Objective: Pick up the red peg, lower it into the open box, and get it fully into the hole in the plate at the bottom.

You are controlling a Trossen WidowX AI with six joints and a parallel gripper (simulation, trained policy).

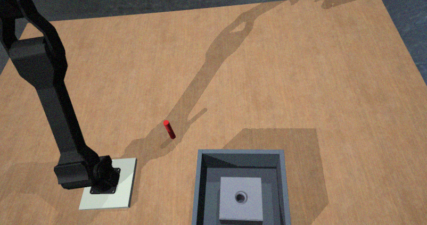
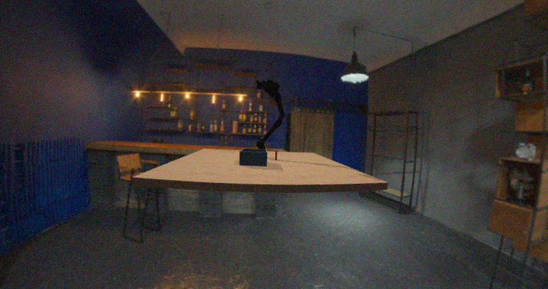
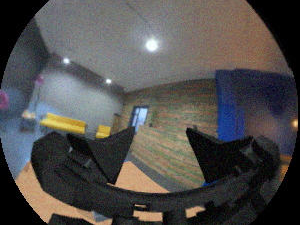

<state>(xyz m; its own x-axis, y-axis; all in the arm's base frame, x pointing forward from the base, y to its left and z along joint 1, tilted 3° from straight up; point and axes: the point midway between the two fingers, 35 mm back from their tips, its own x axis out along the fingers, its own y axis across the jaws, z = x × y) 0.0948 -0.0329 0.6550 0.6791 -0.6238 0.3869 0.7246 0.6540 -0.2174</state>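
The red peg lies 64 cm below my gripper tip, 17 cm to the left of it and 7 cm ahead of it. Also, from my gripper tip: light grey plate 64 cm below, 25 cm ahead; grey box 66 cm below, 25 cm ahead.
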